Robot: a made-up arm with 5 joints.
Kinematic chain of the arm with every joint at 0, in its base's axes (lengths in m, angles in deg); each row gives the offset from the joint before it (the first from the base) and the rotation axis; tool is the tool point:
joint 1: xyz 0 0 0.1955 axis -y
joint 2: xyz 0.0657 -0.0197 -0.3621 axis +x
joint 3: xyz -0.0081 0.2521 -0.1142 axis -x
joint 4: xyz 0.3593 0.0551 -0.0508 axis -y
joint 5: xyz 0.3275 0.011 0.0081 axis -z
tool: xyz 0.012 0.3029 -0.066
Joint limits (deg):
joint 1: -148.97..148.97
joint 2: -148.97..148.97
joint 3: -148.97..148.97
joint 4: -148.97..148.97
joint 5: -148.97..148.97
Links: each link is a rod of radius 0.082 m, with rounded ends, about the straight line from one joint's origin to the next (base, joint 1, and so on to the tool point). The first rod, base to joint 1, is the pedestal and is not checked.
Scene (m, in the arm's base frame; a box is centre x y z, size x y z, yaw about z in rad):
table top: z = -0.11
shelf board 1: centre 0.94 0.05 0 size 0.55 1.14 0.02 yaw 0.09
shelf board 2: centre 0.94 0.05 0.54 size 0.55 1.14 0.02 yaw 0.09
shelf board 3: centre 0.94 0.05 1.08 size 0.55 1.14 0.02 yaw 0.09
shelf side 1: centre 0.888 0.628 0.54 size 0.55 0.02 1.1 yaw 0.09
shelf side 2: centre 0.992 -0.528 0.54 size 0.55 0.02 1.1 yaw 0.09
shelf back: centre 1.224 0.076 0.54 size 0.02 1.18 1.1 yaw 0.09
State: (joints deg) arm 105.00 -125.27 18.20 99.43 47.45
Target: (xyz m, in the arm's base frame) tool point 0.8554 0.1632 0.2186
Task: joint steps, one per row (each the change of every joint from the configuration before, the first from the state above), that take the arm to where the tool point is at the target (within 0.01 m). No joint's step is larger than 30 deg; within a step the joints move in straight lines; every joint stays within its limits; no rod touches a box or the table.
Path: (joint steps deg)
1: 20.51 -11.85 -11.16 20.92 11.05
2: 20.52 -11.85 -11.15 20.92 11.05
3: -4.75 28.05 -8.60 0.86 4.83
4: -4.76 28.05 -8.59 0.85 4.82
5: -4.75 28.04 -8.59 0.86 4.82
6: -4.75 28.05 -8.59 0.85 4.82
7: -4.75 28.05 -8.60 0.86 4.82
8: -4.75 28.05 -8.59 0.85 4.82
9: -4.75 28.05 -8.59 0.86 4.82
10: -4.75 28.04 -8.60 0.85 4.82
11: -4.75 28.05 -8.59 0.86 4.83
12: -7.03 -29.61 -17.65 -7.44 6.46
13: -7.03 -29.60 -17.66 -7.45 6.47
14: -7.02 -29.61 -17.65 -7.44 6.47

